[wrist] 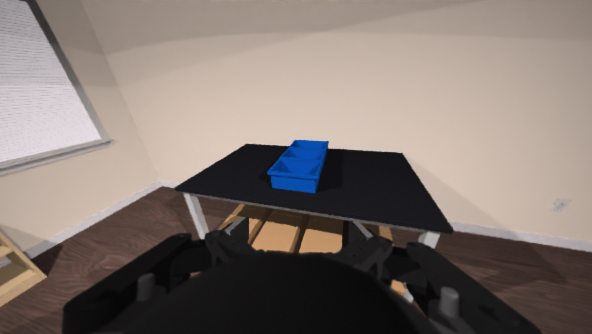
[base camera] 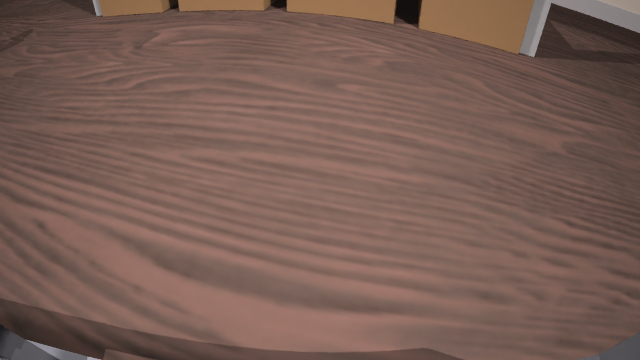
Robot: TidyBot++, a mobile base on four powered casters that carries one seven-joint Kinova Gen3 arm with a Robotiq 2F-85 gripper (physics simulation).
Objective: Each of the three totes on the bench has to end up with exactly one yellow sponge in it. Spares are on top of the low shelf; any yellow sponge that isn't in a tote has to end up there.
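Frame: origin at the arm's base, x back, y right, z up, level; centimetres.
Seen in the pictures: gripper, between the fingertips: (wrist: 298,230).
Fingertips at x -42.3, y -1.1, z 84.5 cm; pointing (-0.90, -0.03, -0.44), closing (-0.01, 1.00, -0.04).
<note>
A point is followed by its place in that frame.
Three blue totes stand in a row on the black-topped bench (wrist: 380,190) @(x -121.0, y 42.0, z 36.6 cm) in the wrist view: the near tote (wrist: 295,181) @(x -120.6, y -7.6, z 43.1 cm), the middle tote (wrist: 304,154) @(x -159.3, y -2.8, z 44.6 cm) and the far tote (wrist: 311,144) @(x -180.2, y 3.0, z 45.5 cm). The inner walls of the near tote show, but the floors of the totes are hidden, so I cannot tell what lies in them. My gripper (wrist: 298,230) @(x -42.3, y -1.1, z 84.5 cm) is open, with its fingers wide apart and nothing between them; it is well short of the bench. No yellow sponge can be made out in these views.
Cardboard boxes (base camera: 340,9) (wrist: 272,232) stand under the bench, between its pale legs (base camera: 537,30) @(x -94.3, y 58.0, z -31.5 cm) (wrist: 196,215) @(x -125.5, y -79.8, z 12.5 cm). A light wooden shelf unit (wrist: 25,282) @(x -103.4, y -213.0, z -33.4 cm) shows at the left edge of the wrist view. A window (wrist: 45,85) @(x -194.9, y -234.4, z 100.1 cm) is in the left wall, and a beige wall (wrist: 400,90) @(x -183.8, y 71.2, z 86.4 cm) is behind the bench.
</note>
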